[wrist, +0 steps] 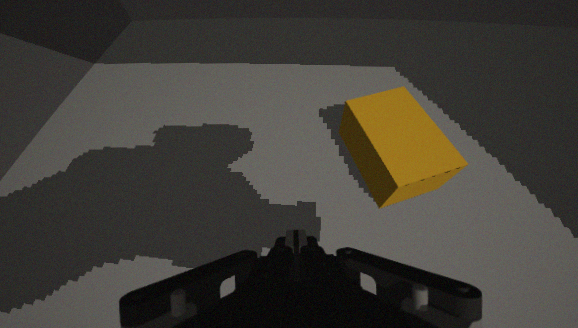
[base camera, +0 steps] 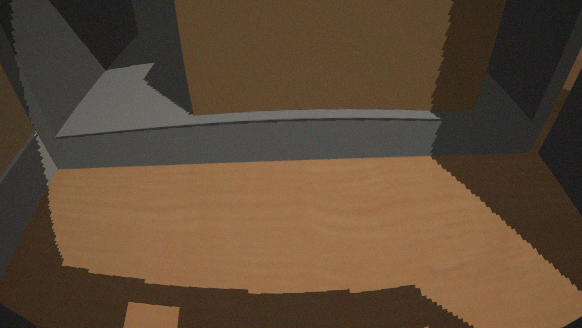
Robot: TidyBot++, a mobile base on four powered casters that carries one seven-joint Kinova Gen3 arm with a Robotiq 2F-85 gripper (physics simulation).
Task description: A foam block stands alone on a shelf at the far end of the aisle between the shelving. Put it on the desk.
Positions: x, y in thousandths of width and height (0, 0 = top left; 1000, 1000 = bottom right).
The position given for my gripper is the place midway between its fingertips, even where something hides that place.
My gripper shows in the wrist view (513, 742); in the base camera view it is out of frame. A yellow foam block shows in the wrist view (695, 468); in the base camera view it is out of frame.
